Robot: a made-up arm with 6 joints. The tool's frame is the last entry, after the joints. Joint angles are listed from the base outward.
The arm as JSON. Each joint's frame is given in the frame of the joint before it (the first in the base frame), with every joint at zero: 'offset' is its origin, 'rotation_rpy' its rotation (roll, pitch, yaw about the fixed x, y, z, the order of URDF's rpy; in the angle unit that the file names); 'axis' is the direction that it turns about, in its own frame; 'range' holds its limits. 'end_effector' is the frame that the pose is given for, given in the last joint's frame.
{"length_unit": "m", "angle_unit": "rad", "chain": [
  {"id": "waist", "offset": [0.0, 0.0, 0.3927], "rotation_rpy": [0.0, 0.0, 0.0], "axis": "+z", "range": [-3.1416, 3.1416]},
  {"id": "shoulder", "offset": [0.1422, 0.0, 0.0], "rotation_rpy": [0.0, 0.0, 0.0], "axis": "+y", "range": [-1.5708, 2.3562]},
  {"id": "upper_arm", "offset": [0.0, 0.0, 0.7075], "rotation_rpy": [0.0, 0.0, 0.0], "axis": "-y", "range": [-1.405, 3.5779]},
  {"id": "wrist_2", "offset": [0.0, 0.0, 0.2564], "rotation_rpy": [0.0, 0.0, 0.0], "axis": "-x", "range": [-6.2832, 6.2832]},
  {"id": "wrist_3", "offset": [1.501, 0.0, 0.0], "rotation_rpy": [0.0, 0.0, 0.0], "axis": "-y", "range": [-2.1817, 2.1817]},
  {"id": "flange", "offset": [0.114, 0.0, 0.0], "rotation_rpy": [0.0, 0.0, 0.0], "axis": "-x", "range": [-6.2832, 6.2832]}
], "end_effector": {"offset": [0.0, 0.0, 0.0], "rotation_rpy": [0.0, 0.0, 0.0]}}
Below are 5 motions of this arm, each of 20 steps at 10 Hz.
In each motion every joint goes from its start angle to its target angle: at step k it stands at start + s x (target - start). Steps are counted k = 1, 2, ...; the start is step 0. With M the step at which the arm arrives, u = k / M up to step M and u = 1 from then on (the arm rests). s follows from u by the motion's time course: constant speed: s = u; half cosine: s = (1 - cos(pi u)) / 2; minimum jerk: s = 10 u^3 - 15 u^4 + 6 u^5.
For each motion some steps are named. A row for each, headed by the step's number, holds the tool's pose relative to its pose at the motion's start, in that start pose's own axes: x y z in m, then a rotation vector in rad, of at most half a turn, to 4 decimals.
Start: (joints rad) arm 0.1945 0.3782 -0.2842 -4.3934 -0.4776 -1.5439
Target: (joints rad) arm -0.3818 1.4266 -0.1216 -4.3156 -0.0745 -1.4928
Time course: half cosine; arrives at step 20
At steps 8, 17, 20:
8: 0.2799 -0.0177 -0.5796 -0.0404 0.3489 0.1204
17: 0.1989 0.0684 -1.6545 0.1237 0.9250 0.4360
20: 0.1572 0.0912 -1.7393 0.1531 0.9718 0.4705

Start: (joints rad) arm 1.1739 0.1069 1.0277 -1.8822 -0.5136 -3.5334
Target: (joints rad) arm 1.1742 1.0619 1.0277 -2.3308 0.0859 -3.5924
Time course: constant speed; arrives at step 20
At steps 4, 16, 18, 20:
4: 0.0048 0.3116 -0.3113 0.1709 0.2188 0.0403
16: -0.4314 1.3436 -1.0071 0.5673 0.9816 0.1952
18: -0.5638 1.5117 -1.0749 0.6139 1.1215 0.2259
20: -0.7104 1.6738 -1.1265 0.6540 1.2645 0.2580

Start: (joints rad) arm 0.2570 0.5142 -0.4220 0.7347 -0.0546 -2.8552
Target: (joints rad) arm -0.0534 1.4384 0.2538 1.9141 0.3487 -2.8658
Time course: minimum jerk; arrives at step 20
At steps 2, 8, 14, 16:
2: 0.0058 0.0015 0.0037 -0.0079 0.0007 0.0004
8: 0.2181 0.0266 0.1600 -0.2887 0.0428 -0.0210
14: 0.5455 -0.0856 0.5064 -0.7255 0.1843 -0.1952
16: 0.6011 -0.1334 0.5844 -0.8054 0.2240 -0.2482

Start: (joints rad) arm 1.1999 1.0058 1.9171 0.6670 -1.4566 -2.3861
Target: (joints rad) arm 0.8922 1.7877 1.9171 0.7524 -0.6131 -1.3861
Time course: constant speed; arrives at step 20
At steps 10, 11, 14, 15, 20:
10: 0.8003 -0.3582 0.0182 -0.6938 -0.0491 0.0848
11: 0.8765 -0.4007 0.0402 -0.7630 -0.0515 0.0876
14: 1.0958 -0.5352 0.1265 -0.9689 -0.0535 0.0913
15: 1.1652 -0.5823 0.1617 -1.0368 -0.0523 0.0911
20: 1.4767 -0.8340 0.3809 -1.3676 -0.0299 0.0842

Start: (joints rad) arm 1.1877 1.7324 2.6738 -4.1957 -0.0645 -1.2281
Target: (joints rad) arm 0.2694 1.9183 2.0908 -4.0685 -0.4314 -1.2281
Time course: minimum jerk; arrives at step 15
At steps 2, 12, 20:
2: 0.0020 -0.0004 -0.0378 -0.0178 0.0189 -0.0027
12: -0.7488 -0.8496 -1.6774 -0.8157 0.9595 -0.2504
20: -0.8517 -0.9369 -1.7349 -0.8599 1.0206 -0.2714

